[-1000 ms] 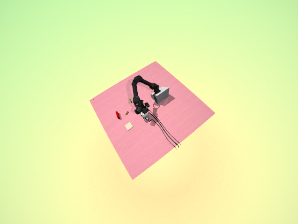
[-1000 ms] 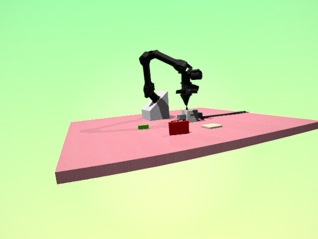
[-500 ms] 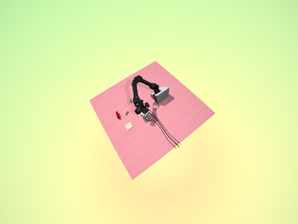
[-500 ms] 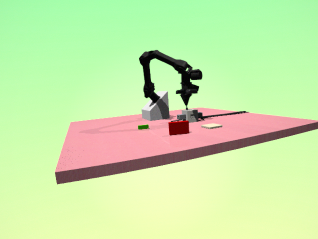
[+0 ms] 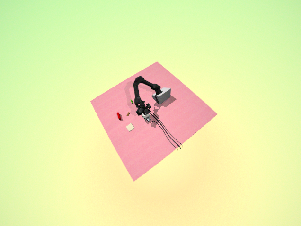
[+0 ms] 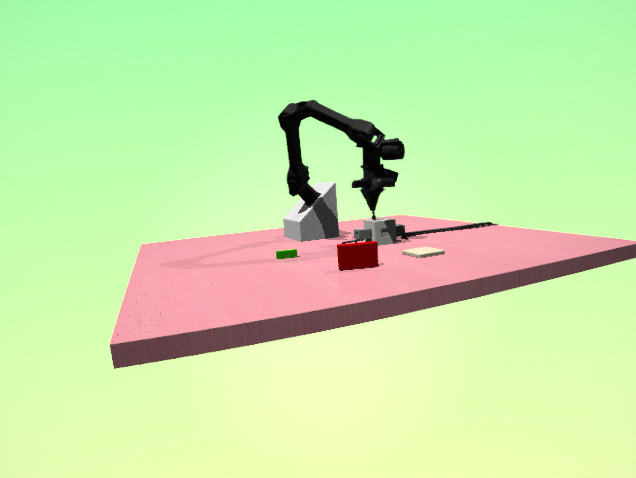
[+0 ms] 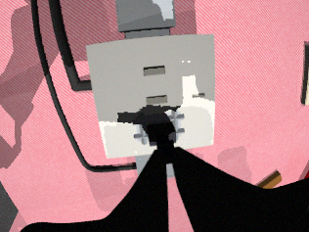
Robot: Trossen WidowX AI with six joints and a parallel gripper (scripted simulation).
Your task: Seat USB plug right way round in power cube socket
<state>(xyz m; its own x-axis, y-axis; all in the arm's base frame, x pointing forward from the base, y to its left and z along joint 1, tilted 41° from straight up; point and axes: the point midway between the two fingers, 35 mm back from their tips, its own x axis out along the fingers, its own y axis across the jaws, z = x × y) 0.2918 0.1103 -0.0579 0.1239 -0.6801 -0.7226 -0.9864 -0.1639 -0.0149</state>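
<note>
My gripper tip is now 2 cm above the dark USB plug. From my gripper tip the other things lie so: USB socket: 4 cm below; small brown block: 19 cm ahead, 14 cm to the right, 10 cm below; flat beige tile: 25 cm ahead, 10 cm below, 4 cm to the left.
</note>
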